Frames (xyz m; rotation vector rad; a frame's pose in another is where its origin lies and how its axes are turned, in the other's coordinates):
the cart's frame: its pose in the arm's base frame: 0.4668 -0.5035 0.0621 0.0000 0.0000 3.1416
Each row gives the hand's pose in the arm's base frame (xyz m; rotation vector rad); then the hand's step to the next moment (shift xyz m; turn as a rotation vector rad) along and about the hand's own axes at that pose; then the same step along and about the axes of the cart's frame.
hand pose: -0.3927 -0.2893 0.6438 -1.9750 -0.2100 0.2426
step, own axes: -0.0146 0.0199 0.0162 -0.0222 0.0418 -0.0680
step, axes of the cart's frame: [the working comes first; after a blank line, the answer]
step, axes of the arm's base frame: -0.0176 0.0025 -0.0235 -0.0018 -0.0823 -0.0097

0.0176 -0.0025 -0.0235 0.0018 0.0823 -0.0097
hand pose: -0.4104 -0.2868 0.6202 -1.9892 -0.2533 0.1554
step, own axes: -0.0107 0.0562 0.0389 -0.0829 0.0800 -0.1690
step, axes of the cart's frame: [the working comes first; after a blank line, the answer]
step, axes of the arm's base frame: -0.0130 0.0089 -0.0674 -0.0340 -0.2017 -0.0025

0.0130 -0.0089 -0.0674 0.0340 0.2017 -0.0025
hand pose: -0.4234 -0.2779 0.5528 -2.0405 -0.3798 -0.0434
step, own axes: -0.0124 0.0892 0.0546 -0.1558 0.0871 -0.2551
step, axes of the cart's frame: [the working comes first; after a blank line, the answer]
step, axes of the arm's base frame: 0.0066 0.0054 -0.1050 -0.0901 -0.2974 0.0192

-0.0066 -0.0054 -0.1050 0.0901 0.2974 0.0192
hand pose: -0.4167 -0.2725 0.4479 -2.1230 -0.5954 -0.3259
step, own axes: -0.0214 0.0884 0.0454 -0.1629 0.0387 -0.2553
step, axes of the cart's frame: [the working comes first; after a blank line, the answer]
step, axes of the arm's base frame: 0.0289 -0.0131 -0.0966 -0.1216 -0.2756 0.0496

-0.0289 0.0131 -0.0966 0.1216 0.2756 0.0496
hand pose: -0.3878 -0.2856 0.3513 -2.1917 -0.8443 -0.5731
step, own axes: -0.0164 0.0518 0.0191 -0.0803 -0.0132 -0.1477
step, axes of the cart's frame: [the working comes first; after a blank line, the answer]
step, axes of the arm's base frame: 0.0283 -0.0200 -0.0460 -0.0860 -0.1349 0.0534

-0.0283 0.0200 -0.0460 0.0860 0.1349 0.0534
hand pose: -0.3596 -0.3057 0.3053 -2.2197 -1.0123 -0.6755
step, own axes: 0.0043 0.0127 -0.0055 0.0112 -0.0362 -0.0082
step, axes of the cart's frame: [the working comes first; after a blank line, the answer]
step, axes of the arm's base frame: 0.0115 -0.0085 0.0027 -0.0238 0.0189 0.0242

-0.0115 0.0085 0.0027 0.0238 -0.0189 0.0242
